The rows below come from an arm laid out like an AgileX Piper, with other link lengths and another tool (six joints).
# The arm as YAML. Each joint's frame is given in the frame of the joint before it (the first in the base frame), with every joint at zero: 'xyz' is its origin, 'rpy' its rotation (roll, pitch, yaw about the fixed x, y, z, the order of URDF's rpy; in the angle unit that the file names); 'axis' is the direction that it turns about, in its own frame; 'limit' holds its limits. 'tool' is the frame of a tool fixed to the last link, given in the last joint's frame.
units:
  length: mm
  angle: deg
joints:
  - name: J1
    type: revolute
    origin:
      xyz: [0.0, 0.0, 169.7]
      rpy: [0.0, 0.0, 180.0]
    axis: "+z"
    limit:
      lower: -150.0
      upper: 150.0
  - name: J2
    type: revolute
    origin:
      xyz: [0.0, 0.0, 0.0]
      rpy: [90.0, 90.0, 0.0]
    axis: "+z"
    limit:
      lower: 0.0
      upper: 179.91
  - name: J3
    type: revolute
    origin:
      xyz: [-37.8, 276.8, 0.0]
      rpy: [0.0, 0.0, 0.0]
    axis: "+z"
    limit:
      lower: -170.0
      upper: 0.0
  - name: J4
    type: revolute
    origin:
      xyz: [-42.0, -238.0, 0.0]
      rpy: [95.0, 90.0, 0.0]
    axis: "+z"
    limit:
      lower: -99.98
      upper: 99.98
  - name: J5
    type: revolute
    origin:
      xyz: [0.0, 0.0, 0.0]
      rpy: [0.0, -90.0, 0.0]
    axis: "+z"
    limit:
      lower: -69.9
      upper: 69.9
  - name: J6
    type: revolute
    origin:
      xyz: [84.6, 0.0, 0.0]
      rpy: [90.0, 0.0, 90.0]
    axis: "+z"
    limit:
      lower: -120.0
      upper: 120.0
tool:
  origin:
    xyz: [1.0, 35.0, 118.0]
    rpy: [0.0, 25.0, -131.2]
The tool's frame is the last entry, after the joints.
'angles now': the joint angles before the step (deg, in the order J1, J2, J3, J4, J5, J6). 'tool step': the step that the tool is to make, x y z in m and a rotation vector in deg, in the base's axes. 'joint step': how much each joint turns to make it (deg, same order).
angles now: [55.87, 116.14, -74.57, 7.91, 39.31, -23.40]
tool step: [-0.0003, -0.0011, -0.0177, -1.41, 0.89, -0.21]
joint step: [-0.01, 2.62, 0.00, 0.01, -0.96, 0.10]
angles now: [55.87, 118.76, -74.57, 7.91, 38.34, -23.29]
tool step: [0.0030, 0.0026, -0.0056, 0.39, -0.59, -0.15]
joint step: [0.00, 0.92, -0.04, -0.21, -1.56, 0.12]
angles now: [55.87, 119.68, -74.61, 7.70, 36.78, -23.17]
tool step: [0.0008, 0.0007, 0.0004, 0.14, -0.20, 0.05]
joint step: [0.00, 0.01, -0.11, -0.10, -0.12, 0.00]
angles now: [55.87, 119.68, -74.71, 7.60, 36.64, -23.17]
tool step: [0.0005, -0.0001, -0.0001, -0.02, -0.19, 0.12]
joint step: [0.00, 0.00, 0.00, -0.21, -0.10, 0.01]
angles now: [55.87, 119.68, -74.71, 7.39, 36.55, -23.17]
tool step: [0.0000, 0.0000, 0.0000, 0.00, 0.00, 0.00]
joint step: [0.00, 0.00, 0.00, 0.00, 0.00, 0.00]
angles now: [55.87, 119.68, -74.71, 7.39, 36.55, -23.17]
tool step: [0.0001, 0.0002, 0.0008, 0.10, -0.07, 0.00]
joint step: [0.01, -0.12, 0.01, 0.00, -0.01, 0.01]
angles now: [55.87, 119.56, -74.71, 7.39, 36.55, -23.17]
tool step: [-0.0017, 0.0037, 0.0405, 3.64, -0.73, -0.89]
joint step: [-0.12, -5.78, -0.02, 1.50, 2.38, 0.15]
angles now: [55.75, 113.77, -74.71, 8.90, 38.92, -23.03]
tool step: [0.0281, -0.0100, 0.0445, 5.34, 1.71, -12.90]
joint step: [-4.98, -6.01, 0.02, 2.20, 1.91, 7.55]
